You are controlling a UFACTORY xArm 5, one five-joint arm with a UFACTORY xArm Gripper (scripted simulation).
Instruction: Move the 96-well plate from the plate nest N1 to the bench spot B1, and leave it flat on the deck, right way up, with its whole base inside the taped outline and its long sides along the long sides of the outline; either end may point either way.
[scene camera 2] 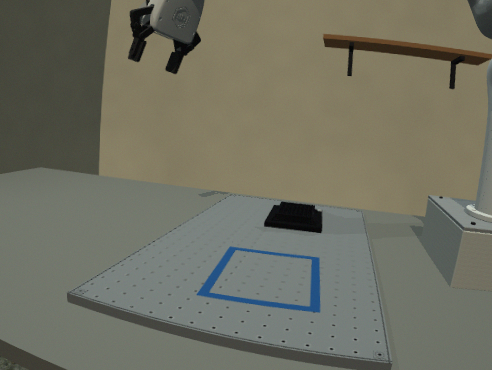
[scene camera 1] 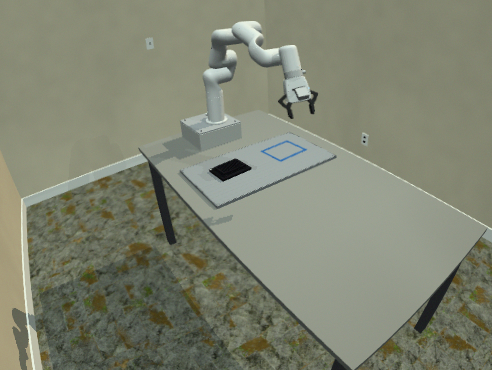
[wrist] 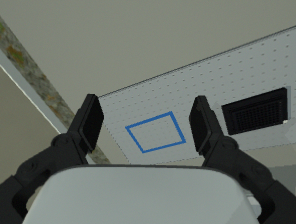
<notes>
In view: my gripper (scene camera 2: 152, 66), a black 96-well plate (scene camera 2: 290, 212) and a black plate nest (wrist: 264, 96).
The black 96-well plate shows as well in the wrist view (wrist: 268, 112). My gripper shows as well in the wrist view (wrist: 146, 106).
</notes>
